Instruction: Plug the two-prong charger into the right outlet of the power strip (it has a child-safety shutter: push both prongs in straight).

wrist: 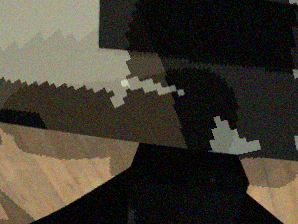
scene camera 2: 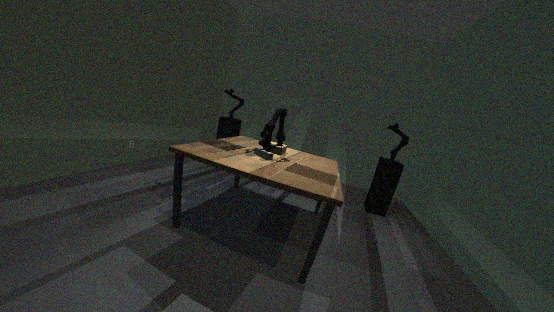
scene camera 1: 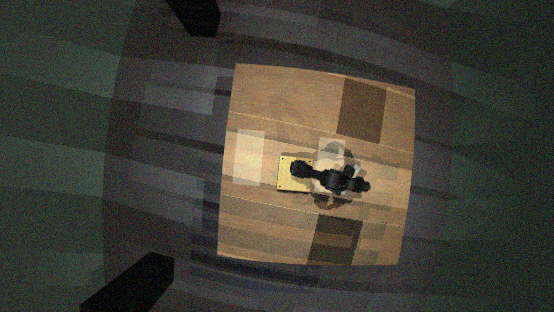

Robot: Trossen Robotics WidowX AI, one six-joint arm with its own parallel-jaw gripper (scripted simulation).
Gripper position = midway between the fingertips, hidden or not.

My gripper (wrist: 178, 180) holds a black charger.
